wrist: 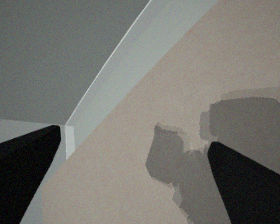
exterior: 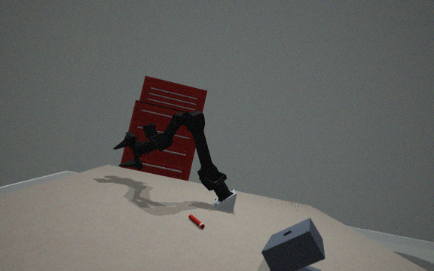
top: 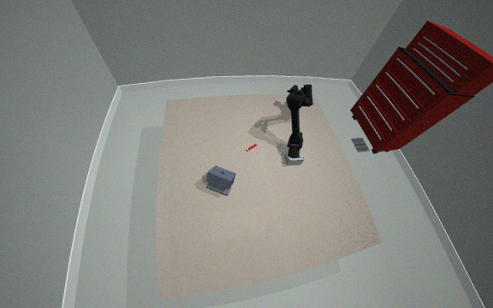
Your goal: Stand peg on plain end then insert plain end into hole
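The red peg is 410 mm ahead of my gripper tip, 370 mm to the left of it and 90 mm below it. Also, from my gripper tip: grey sloped panel (620 mm ahead, 560 mm to the left, 30 mm below).
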